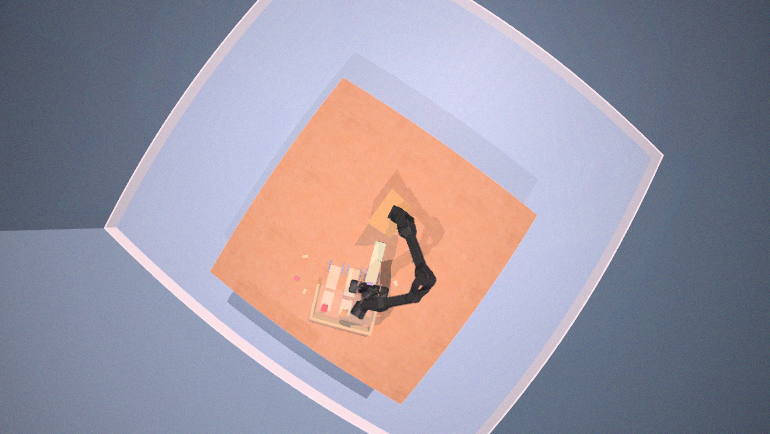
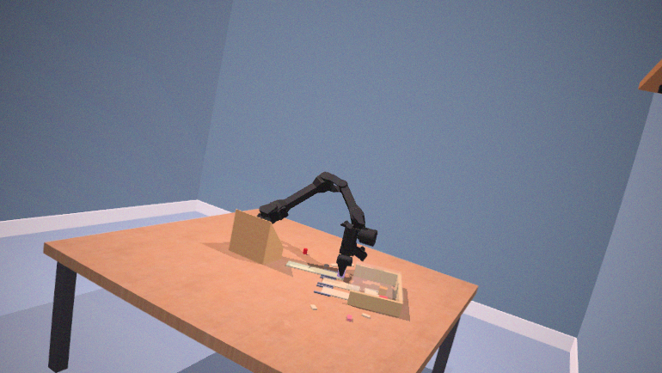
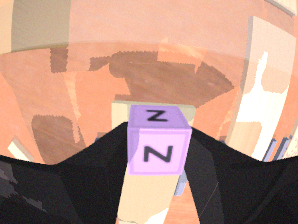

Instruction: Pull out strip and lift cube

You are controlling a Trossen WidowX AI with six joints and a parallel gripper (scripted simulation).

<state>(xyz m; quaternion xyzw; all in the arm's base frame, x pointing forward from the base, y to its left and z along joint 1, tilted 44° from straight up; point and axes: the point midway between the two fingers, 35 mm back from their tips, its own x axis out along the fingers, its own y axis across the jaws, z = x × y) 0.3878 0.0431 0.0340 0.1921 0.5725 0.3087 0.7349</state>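
My gripper tip is 110 mm past the one-piece strip, 20 mm to the left of it and 10 mm above it. Round my gripper tip: pink bit 150 mm ahead, 350 mm to the right, 10 mm below; then red piece 220 mm behind, 150 mm to the left; then purple cube marked n 10 mm above.
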